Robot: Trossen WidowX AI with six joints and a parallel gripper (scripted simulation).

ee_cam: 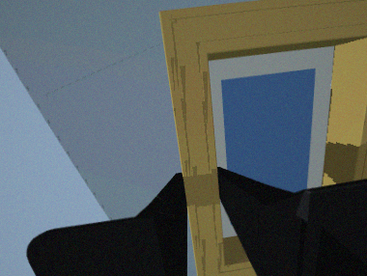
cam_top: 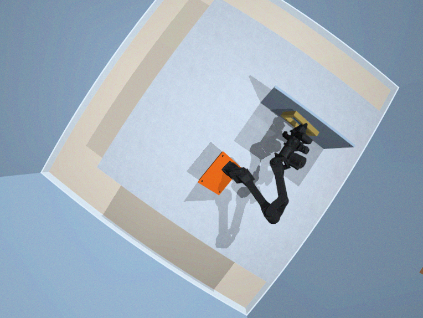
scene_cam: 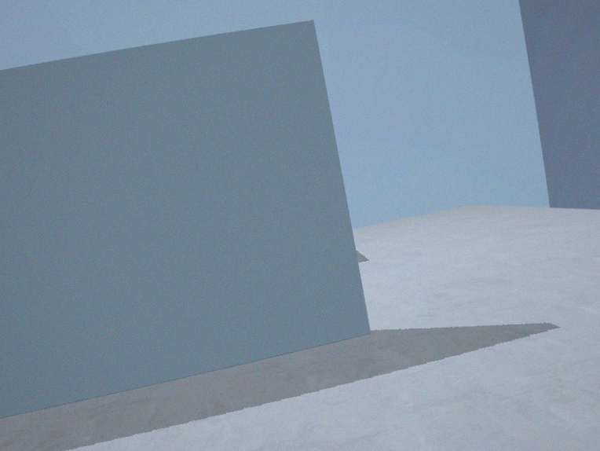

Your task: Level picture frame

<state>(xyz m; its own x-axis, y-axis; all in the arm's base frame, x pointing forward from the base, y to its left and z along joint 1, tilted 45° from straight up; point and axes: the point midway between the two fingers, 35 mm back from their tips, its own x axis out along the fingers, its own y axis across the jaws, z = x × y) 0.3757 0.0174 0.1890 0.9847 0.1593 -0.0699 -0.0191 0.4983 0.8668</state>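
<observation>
Right now the picture frame is 10 mm to the left of my gripper tip and 50 mm below it. The rest, counted from my gripper tip: grey wall panel (20 mm ahead, 80 mm below).
</observation>
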